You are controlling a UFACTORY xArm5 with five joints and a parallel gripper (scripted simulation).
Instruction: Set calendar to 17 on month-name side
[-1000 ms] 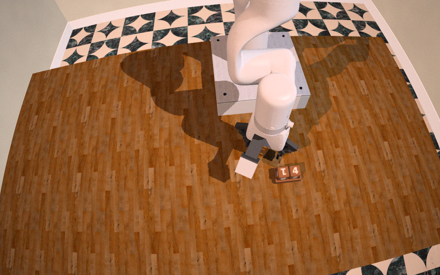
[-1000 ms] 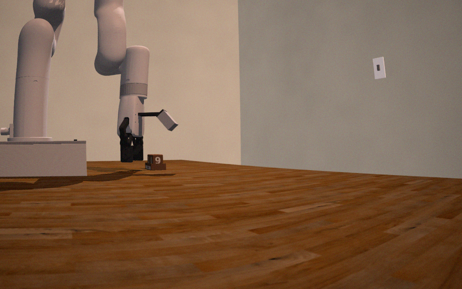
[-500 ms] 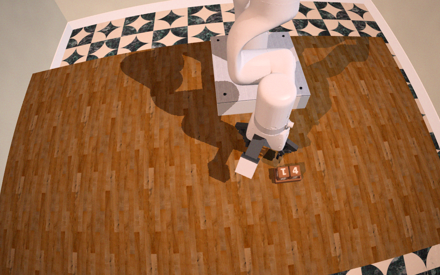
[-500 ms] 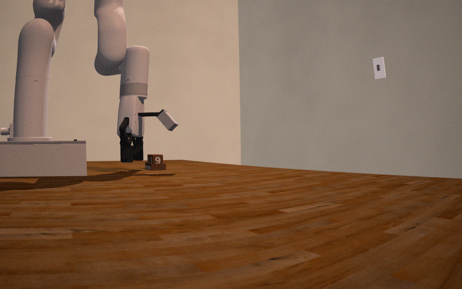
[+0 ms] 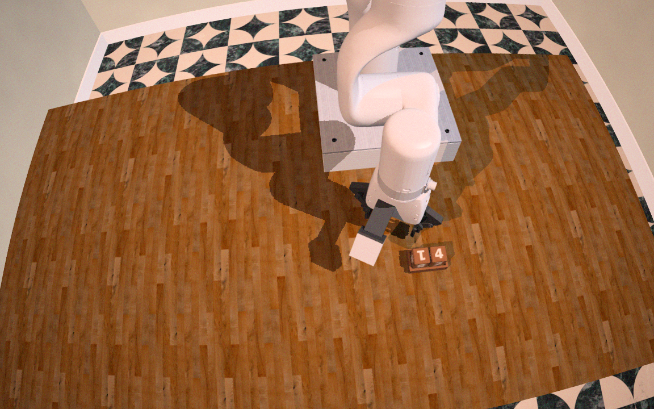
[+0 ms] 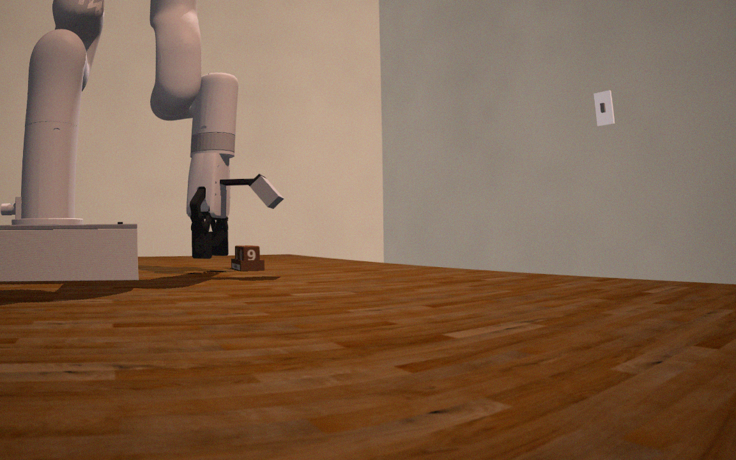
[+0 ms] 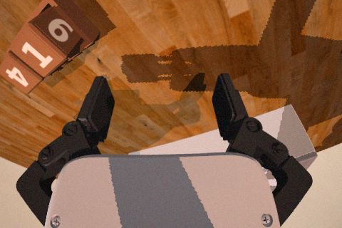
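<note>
The brown tray lies 7 cm ahead of my hand, 7 cm to the left of it and 2 cm below it.
</note>
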